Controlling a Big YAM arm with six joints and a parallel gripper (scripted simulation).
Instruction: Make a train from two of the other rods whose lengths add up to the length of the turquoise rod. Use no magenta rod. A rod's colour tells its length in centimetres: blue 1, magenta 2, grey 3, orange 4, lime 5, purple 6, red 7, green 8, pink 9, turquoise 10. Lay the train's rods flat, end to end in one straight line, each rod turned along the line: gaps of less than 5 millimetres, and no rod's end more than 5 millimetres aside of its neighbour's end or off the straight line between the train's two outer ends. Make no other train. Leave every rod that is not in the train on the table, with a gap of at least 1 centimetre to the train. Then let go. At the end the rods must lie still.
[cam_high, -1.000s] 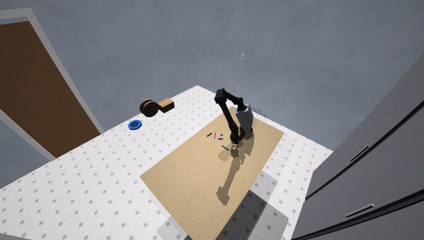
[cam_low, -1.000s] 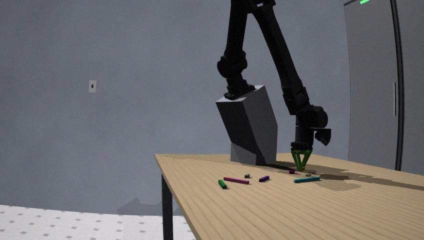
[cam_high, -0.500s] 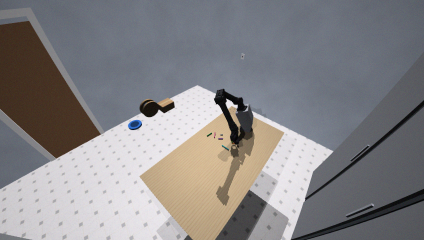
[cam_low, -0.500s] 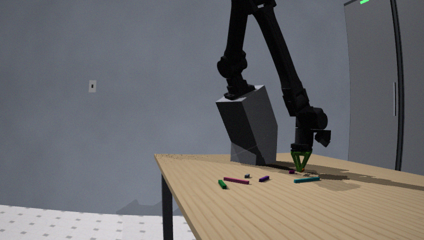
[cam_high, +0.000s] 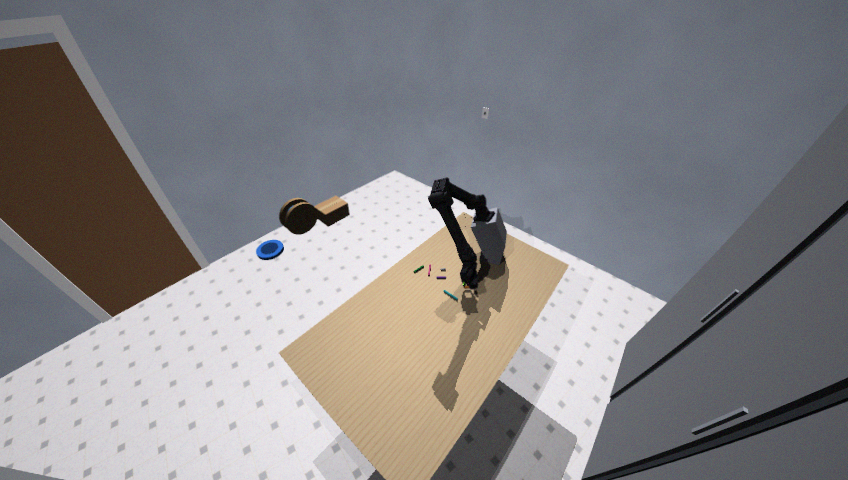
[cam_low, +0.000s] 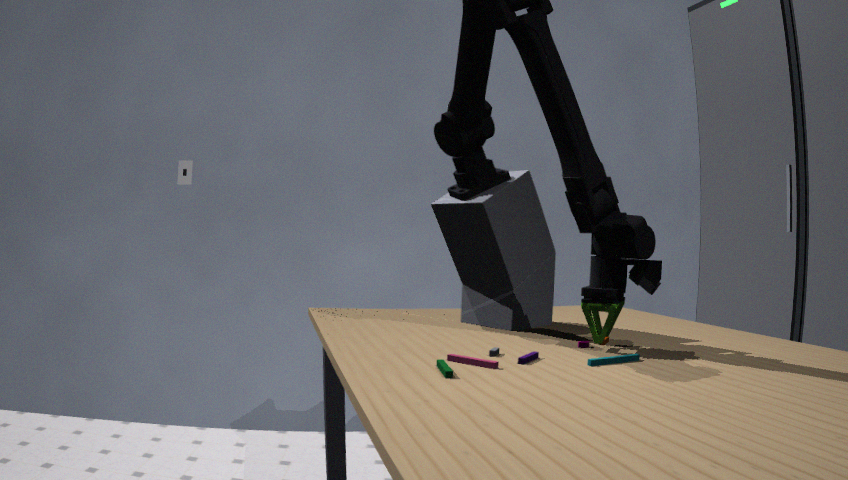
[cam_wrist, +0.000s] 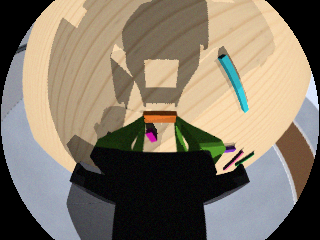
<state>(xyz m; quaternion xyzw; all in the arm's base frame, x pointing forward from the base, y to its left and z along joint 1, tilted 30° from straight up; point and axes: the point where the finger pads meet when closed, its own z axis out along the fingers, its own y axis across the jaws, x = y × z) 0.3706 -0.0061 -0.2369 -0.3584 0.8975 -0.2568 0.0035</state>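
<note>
The orange rod lies 10 mm below my hand. Also, from my hand: purple rod 30 mm ahead, 170 mm to the right, 20 mm below; magenta rod 40 mm behind, 10 mm to the right, 20 mm below; turquoise rod 110 mm ahead, 50 mm to the right, 20 mm below.
</note>
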